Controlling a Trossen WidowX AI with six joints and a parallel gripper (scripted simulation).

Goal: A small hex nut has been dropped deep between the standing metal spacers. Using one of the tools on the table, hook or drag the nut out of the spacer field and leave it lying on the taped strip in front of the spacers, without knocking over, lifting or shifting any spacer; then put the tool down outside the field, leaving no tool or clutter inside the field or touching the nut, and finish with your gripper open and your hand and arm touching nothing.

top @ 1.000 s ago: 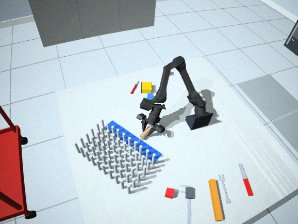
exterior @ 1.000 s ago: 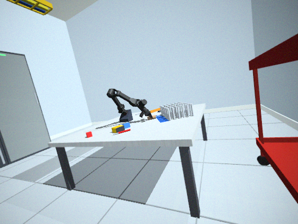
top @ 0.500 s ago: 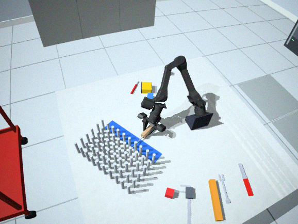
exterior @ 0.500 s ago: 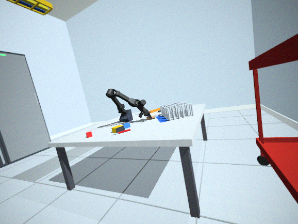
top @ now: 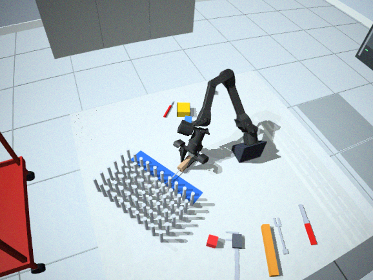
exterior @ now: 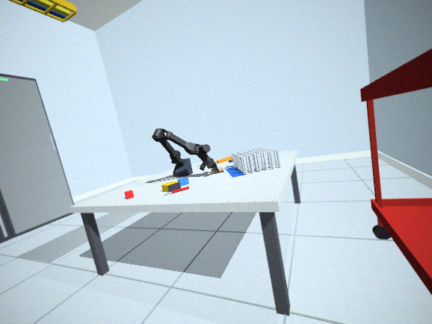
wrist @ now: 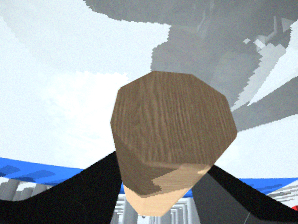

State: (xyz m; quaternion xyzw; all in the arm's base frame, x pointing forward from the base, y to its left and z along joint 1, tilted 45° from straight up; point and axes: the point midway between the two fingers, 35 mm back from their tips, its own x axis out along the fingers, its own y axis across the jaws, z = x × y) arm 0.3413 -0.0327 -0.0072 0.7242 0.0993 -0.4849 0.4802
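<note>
Now: gripper tip 8 cm short of the metal rod and 6 cm to the right of it. Also, from my gripper tip: orange bar 24 cm behind, 51 cm to the left; then blue taped strip 11 cm ahead, 3 cm to the left, 1 cm below; then blue block 9 cm behind, 28 cm to the right, 1 cm above.
</note>
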